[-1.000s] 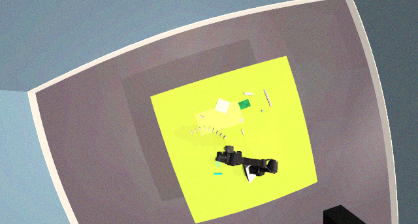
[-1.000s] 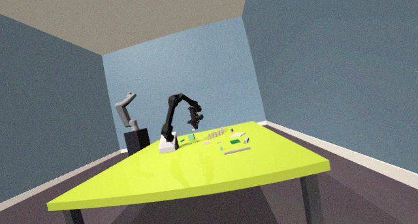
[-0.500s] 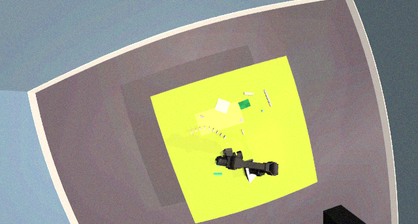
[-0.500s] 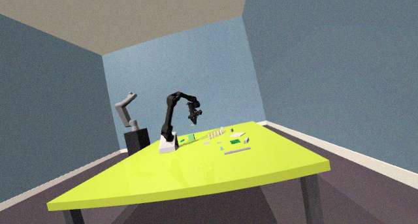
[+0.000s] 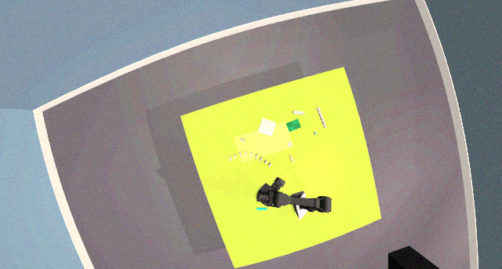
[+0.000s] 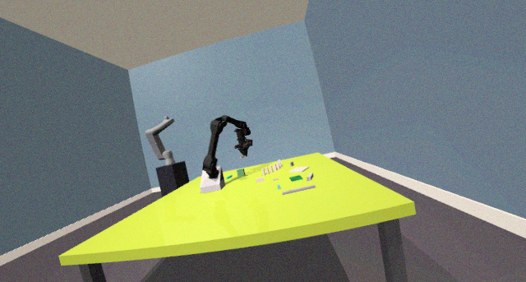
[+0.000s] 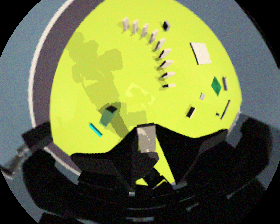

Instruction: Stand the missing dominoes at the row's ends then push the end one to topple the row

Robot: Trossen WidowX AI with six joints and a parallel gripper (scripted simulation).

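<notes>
Now: gripper tip 130 mm above the green block, 100 mm past it and 70 mm to the right of it. The rest, counted from my gripper tip: green tile (360 mm ahead, 240 mm to the right, 160 mm below); white square tile (380 mm ahead, 160 mm below, 50 mm to the right); cyan bar (210 mm behind, 160 mm below, 90 mm to the left).
</notes>
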